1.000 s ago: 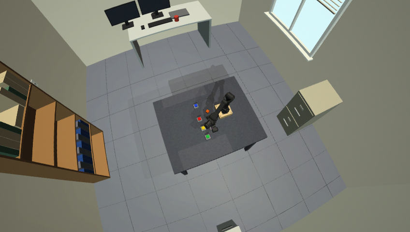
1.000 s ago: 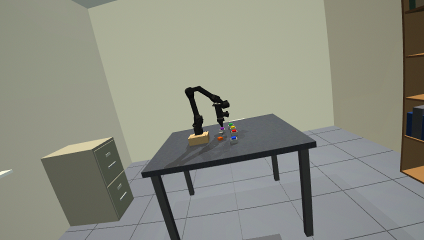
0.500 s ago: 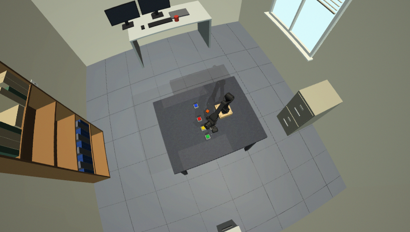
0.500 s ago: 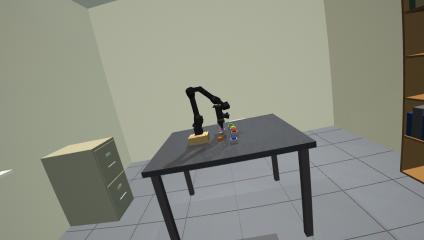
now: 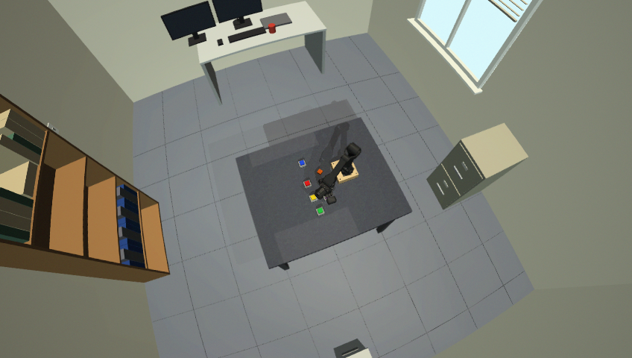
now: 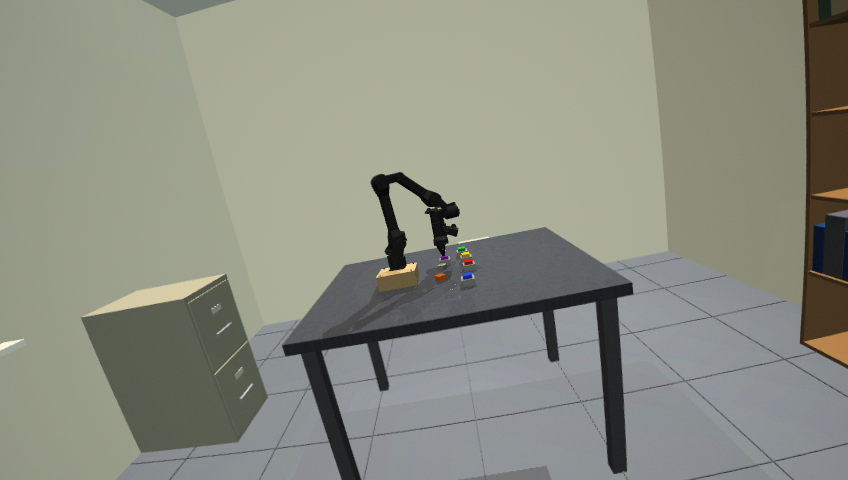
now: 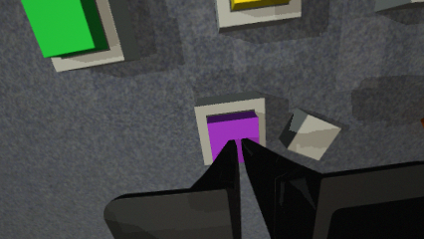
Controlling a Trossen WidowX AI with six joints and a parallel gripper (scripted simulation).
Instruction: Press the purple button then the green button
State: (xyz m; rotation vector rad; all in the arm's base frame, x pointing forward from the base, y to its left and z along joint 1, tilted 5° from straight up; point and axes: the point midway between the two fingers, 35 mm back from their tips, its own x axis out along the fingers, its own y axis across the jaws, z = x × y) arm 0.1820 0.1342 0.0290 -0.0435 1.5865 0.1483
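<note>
My gripper tip is 1 cm above the purple button. Also, from my gripper tip: grey block 1 cm behind, 6 cm to the right, 3 cm below; green button 8 cm ahead, 10 cm to the left, 1 cm below; yellow button 10 cm ahead, 1 cm to the right, 1 cm below.
</note>
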